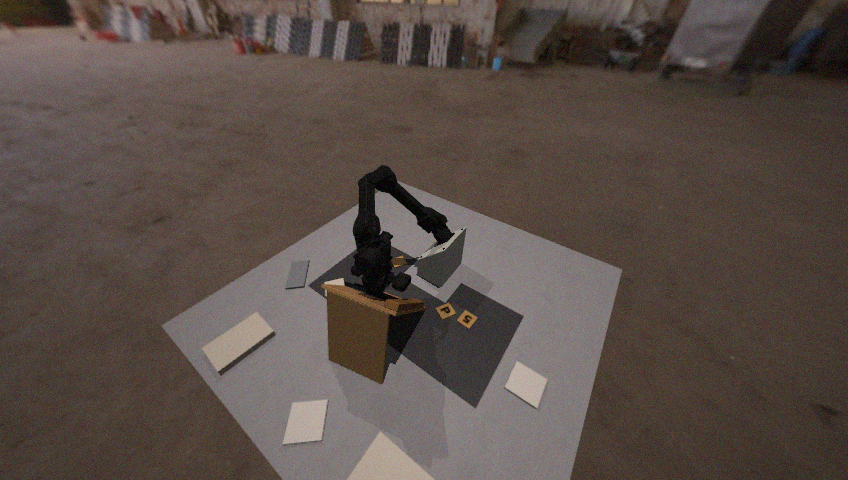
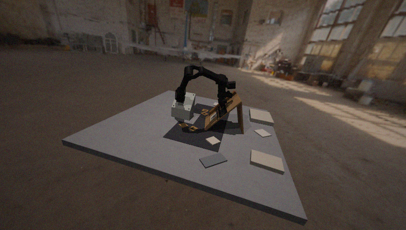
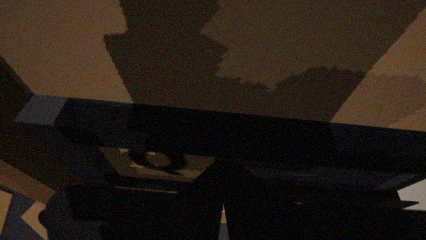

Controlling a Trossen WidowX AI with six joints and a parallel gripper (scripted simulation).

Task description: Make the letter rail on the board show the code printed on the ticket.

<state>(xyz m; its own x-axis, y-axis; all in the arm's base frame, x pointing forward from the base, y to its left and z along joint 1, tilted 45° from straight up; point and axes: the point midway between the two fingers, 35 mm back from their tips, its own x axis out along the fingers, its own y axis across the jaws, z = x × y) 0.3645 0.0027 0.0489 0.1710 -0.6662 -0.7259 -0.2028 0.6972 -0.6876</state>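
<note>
The letter tile lies 25 cm to the left of my gripper tip, 18 cm behind it and 15 cm below it. From my gripper tip the other things lie so: small white card: 26 cm to the right, 15 cm below; then white ticket: 8 cm below, 5 cm behind, 1 cm to the right; then dark mat: 17 cm behind, 16 cm below, 3 cm to the left.
</note>
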